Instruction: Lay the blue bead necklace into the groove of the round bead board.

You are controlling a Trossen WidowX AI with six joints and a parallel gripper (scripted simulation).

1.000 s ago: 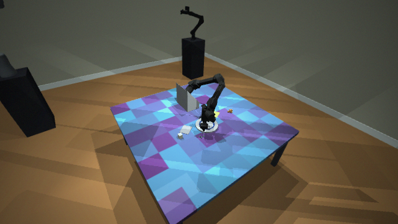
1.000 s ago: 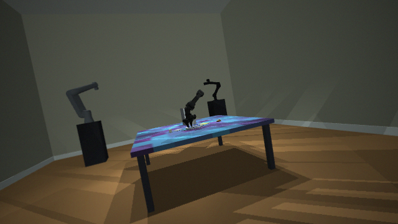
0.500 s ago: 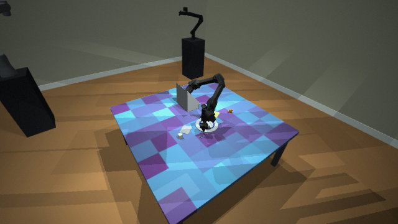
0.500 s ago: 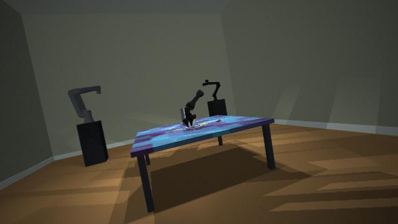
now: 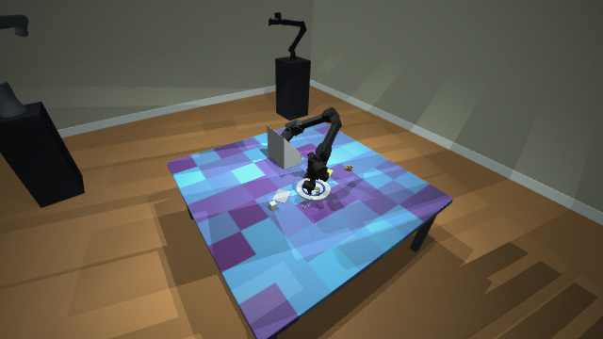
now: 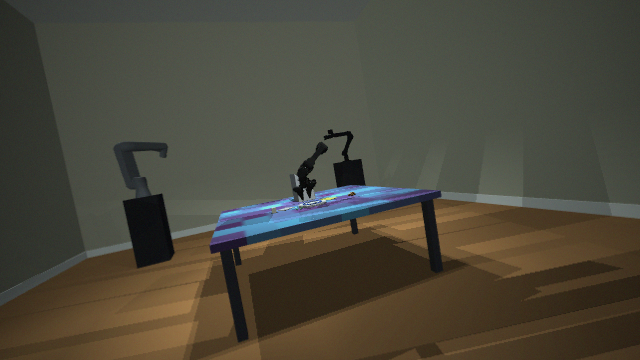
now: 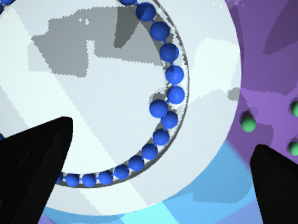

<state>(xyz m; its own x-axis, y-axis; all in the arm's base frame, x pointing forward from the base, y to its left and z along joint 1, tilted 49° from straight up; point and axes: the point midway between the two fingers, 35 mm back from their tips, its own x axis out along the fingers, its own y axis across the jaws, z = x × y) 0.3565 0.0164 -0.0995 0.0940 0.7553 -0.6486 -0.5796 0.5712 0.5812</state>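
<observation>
My gripper tip is 5 cm to the right of the round white bead board, 4 cm above it and 3 cm past it. From my gripper tip the other things lie so: cream cube: 23 cm to the right, 5 cm behind, 3 cm below; then yellow patch: 21 cm to the left, 13 cm behind, 5 cm below; then flat grey square: 13 cm to the right, 10 cm behind, 5 cm below.
</observation>
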